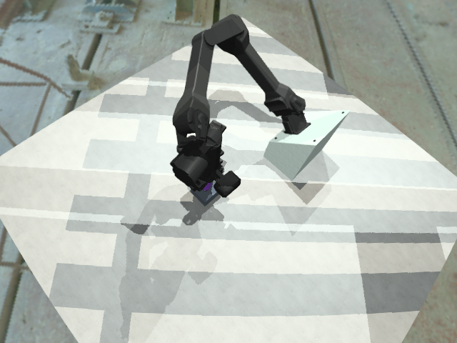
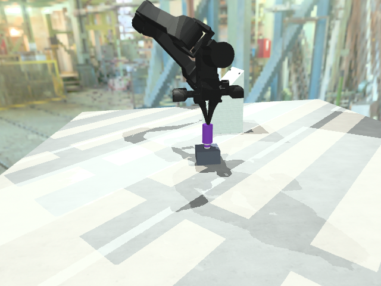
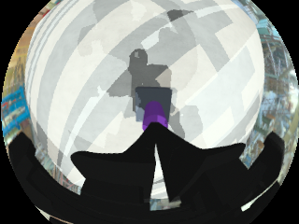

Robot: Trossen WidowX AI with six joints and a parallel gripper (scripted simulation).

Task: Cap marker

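Right now my gripper tip is 3 cm above the purple cap. The rest, counted from my gripper tip: dark grey holder block (9 cm below).
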